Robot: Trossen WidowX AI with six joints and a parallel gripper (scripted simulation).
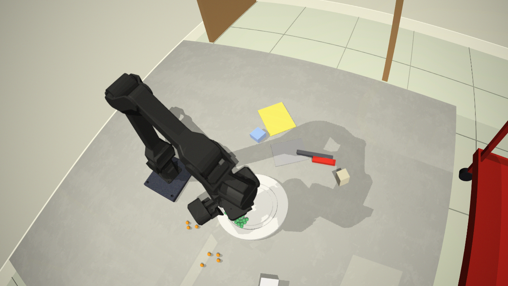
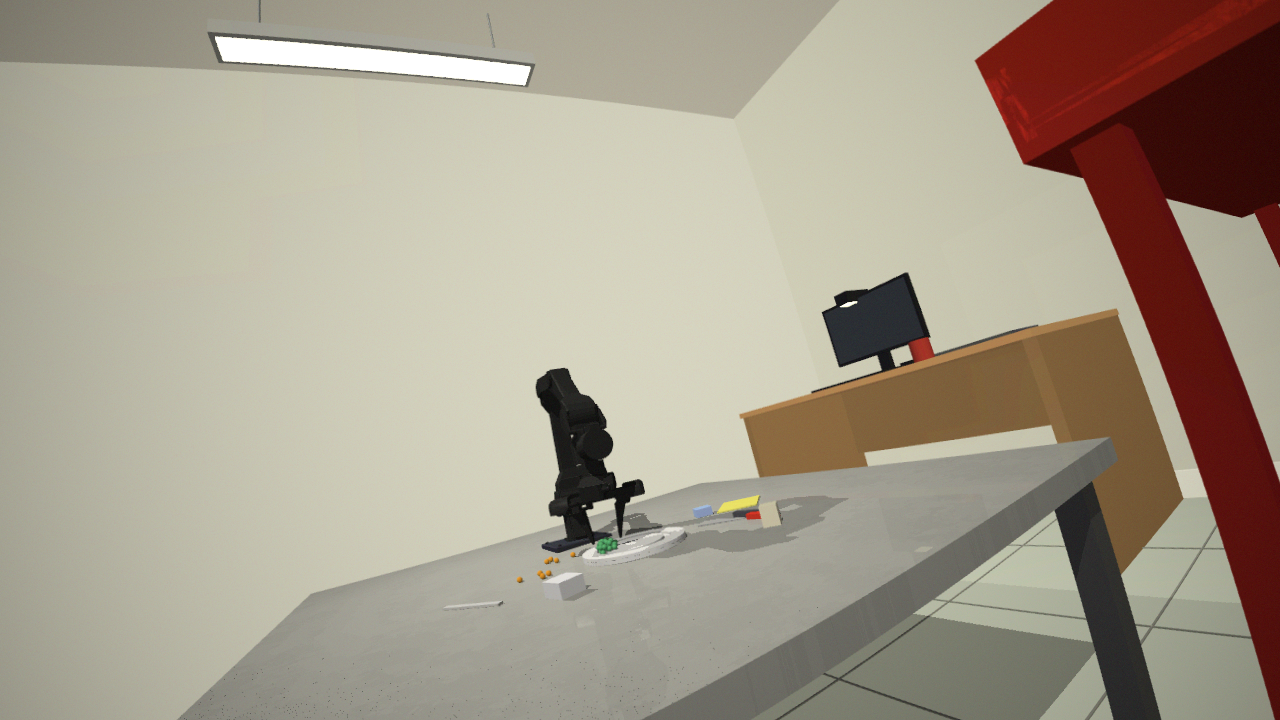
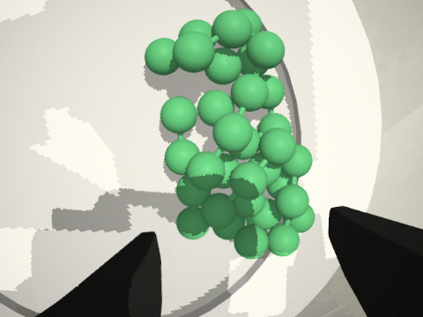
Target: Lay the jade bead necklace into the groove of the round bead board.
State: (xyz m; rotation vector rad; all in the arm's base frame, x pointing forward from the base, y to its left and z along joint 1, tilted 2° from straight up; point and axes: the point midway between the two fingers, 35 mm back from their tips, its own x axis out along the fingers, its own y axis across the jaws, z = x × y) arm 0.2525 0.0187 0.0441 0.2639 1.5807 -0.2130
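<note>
Now: the inner disc 40 mm to the left of my gripper tip, 40 mm ahead of it and 10 mm below it. From my gripper tip the other things lie so: blue cube (250 mm to the left, 90 mm behind, 10 mm below); grey sheet (250 mm to the left, 20 mm below, 20 mm ahead); bead board (40 mm to the left, 40 mm ahead, 20 mm below).
</note>
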